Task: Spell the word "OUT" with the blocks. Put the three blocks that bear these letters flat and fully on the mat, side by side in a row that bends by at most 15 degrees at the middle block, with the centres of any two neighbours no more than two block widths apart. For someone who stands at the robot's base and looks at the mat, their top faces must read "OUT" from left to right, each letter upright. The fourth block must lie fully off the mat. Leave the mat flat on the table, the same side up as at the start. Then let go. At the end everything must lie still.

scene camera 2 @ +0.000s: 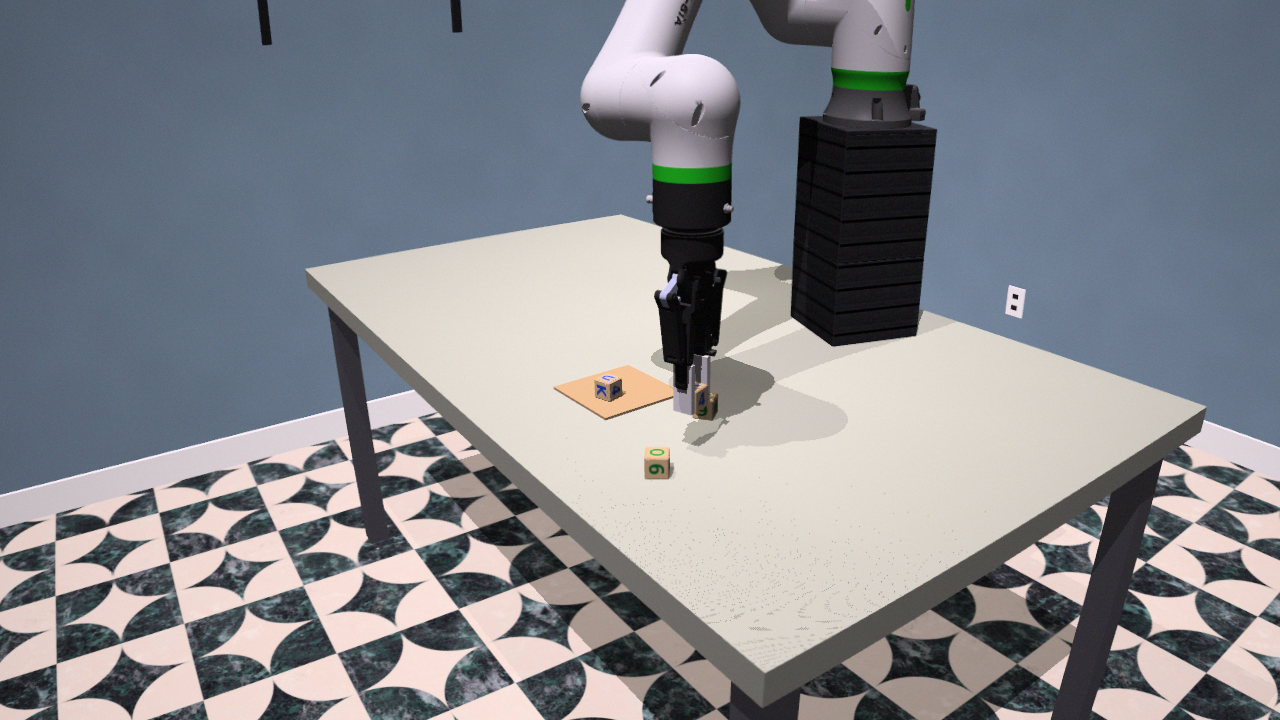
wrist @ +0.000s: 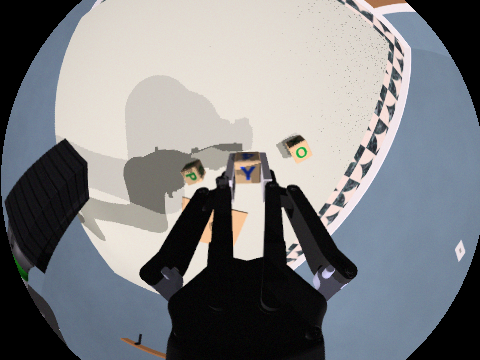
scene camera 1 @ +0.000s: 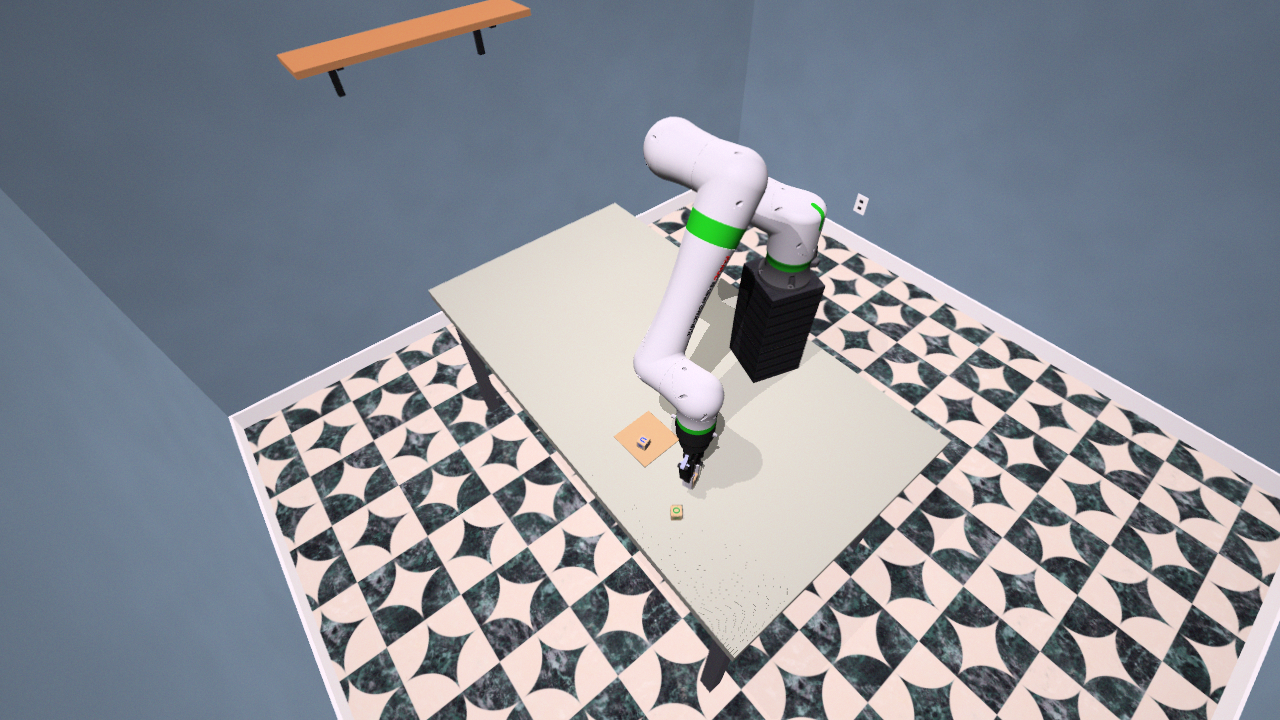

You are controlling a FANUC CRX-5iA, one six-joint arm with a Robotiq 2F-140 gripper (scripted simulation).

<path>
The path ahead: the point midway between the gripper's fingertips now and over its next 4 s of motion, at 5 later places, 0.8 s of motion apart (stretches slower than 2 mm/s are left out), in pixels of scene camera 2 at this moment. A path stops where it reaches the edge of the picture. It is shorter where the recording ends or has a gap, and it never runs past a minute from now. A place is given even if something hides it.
My gripper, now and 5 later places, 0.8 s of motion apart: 691, 406; 664, 487; 612, 508; 616, 470; 682, 401; 684, 427
</path>
